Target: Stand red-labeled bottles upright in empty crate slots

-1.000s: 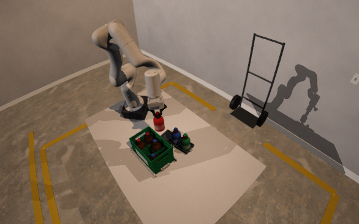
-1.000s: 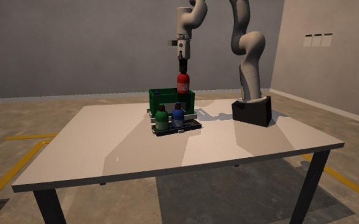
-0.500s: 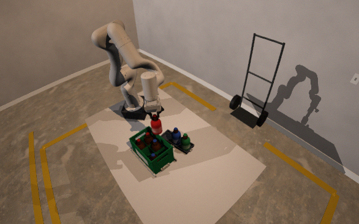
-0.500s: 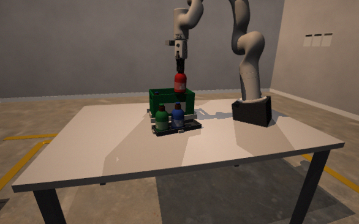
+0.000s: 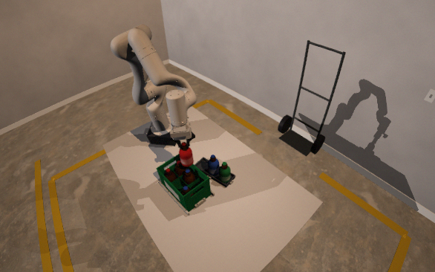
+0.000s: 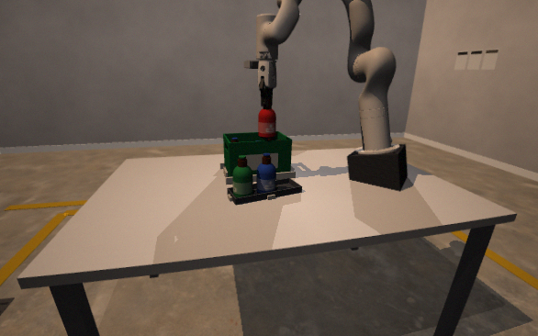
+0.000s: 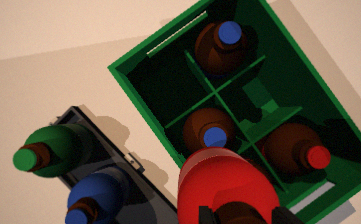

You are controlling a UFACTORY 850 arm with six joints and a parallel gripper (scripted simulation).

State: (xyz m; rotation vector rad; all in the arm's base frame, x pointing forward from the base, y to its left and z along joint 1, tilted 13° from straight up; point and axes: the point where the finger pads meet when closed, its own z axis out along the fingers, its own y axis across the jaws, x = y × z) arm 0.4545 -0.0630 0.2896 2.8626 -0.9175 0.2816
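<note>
Right now my hand is 70 mm above the red-labeled bottle. Also, from my hand: green crate 30 mm ahead, 70 mm to the right, 250 mm below; brown bottle 30 mm ahead, 30 mm to the right, 250 mm below; blue-labeled bottle 40 mm ahead, 160 mm to the left, 250 mm below.
</note>
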